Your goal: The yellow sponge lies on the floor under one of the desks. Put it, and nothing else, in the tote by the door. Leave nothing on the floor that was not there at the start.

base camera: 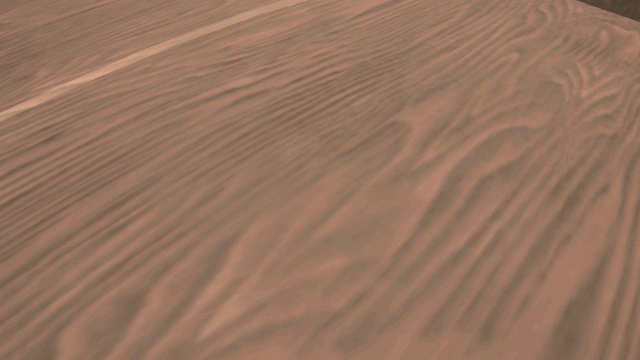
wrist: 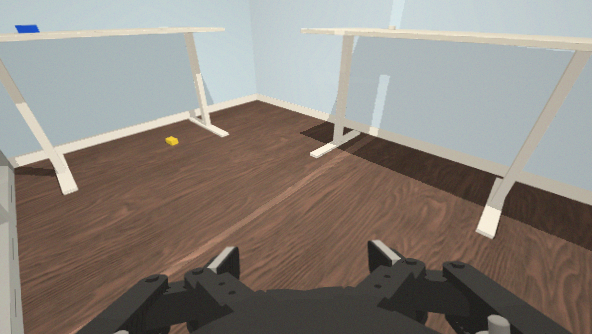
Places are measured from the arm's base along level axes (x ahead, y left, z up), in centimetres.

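Pixels of known places: gripper, fingertip midpoint: (wrist: 303,258).
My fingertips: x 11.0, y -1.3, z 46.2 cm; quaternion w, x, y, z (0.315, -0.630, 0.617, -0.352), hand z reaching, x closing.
Behind a point stands the place of what it marks.
The yellow sponge (wrist: 171,141) {x 198.3, y 110.9, z -35.8 cm} is a small block on the wooden floor (wrist: 240,175) {x 146.5, y 37.6, z -39.7 cm} (base camera: 320,200) {x 41.3, y -0.3, z -39.7 cm}, under the left desk (wrist: 125,34) {x 171.9, y 104.7, z 53.2 cm}, between its two legs and nearer the right one. My gripper (wrist: 303,258) {x 11.0, y -1.3, z 46.2 cm} is open, with its fingers wide apart and nothing between them. It is well short of the sponge, which lies far ahead and to the left. The sponge does not show in the base camera view. The tote by the door does not show in either view.
A second desk (wrist: 450,37) {x 115.9, y -72.2, z 54.3 cm} stands at the right, with splayed floor feet. A blue object (wrist: 27,29) {x 179.9, y 175.0, z 57.3 cm} is on the left desk. A grey shelf unit (wrist: 10,250) {x 74.2, y 136.8, z -33.4 cm} edges in at far left. Walls meet in a corner behind the desks.
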